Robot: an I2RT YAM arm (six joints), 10 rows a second.
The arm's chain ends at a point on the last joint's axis. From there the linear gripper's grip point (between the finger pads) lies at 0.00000 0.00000 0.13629 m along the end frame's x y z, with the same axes.
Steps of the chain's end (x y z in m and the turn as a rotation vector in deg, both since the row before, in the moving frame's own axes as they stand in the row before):
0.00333, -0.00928, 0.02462, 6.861, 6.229, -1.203
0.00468, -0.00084, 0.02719, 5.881, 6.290, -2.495
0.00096, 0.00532, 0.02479, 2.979, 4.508, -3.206
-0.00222, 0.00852, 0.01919, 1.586, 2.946, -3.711
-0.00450, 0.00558, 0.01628, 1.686, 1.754, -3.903
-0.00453, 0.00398, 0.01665, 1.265, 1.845, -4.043
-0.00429, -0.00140, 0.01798, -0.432, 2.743, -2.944
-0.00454, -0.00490, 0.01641, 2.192, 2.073, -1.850
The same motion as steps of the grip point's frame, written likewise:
0.01791, -0.02568, 0.02284, 6.861, 6.229, -1.203
0.01928, -0.01510, 0.02565, 5.881, 6.290, -2.495
0.01146, -0.00205, 0.02418, 2.979, 4.508, -3.206
0.00466, 0.00453, 0.01896, 1.586, 2.946, -3.711
-0.00047, 0.00143, 0.01616, 1.686, 1.754, -3.903
-0.00025, 0.00082, 0.01655, 1.265, 1.845, -4.043
0.00226, -0.00054, 0.01782, -0.432, 2.743, -2.944
0.00030, -0.01019, 0.01622, 2.192, 2.073, -1.850

